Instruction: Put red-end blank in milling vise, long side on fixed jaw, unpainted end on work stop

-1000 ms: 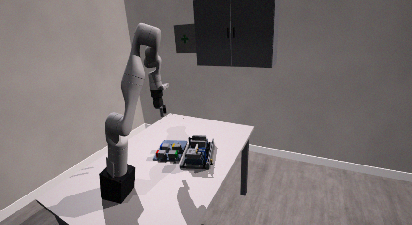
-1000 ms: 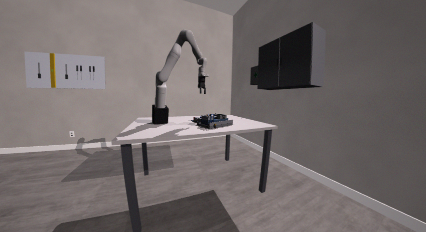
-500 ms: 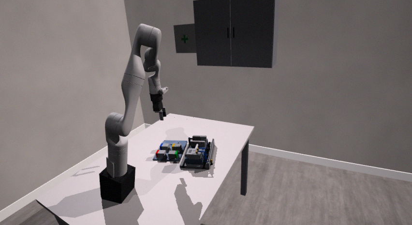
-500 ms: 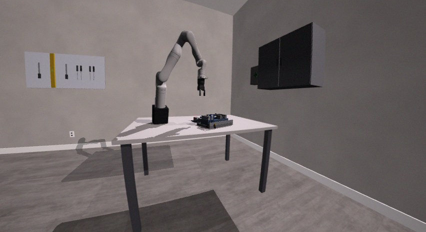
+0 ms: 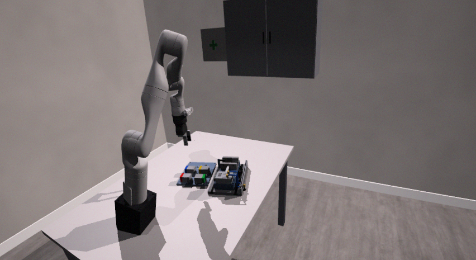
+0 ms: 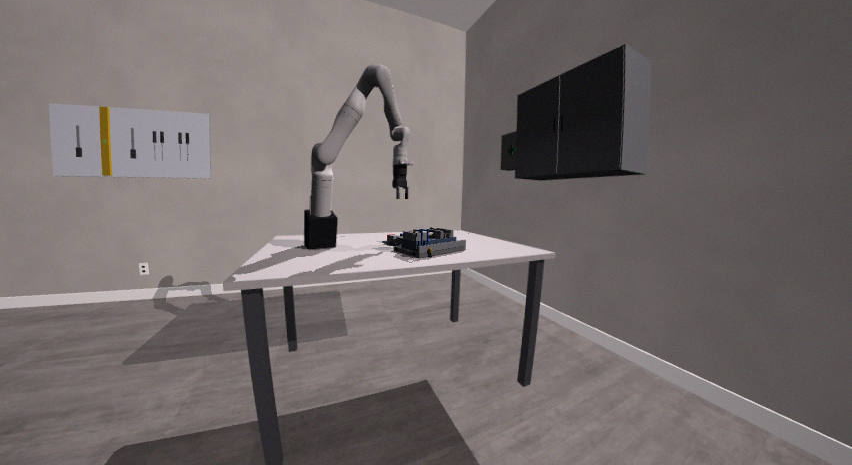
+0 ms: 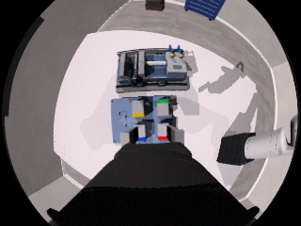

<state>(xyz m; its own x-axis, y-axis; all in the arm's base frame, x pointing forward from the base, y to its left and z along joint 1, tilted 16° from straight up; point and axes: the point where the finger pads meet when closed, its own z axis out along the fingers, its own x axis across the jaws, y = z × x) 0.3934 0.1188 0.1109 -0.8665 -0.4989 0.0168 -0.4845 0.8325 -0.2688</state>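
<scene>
The blue blank lies 3 cm ahead of my hand, 5 cm to the left of it and 23 cm below it. Also, from my hand: plate: 5 cm ahead, 1 cm to the left, 26 cm below; yellow blank: 8 cm ahead, 2 cm to the right, 23 cm below; green-ended blank: 7 cm to the right, 23 cm below.
</scene>
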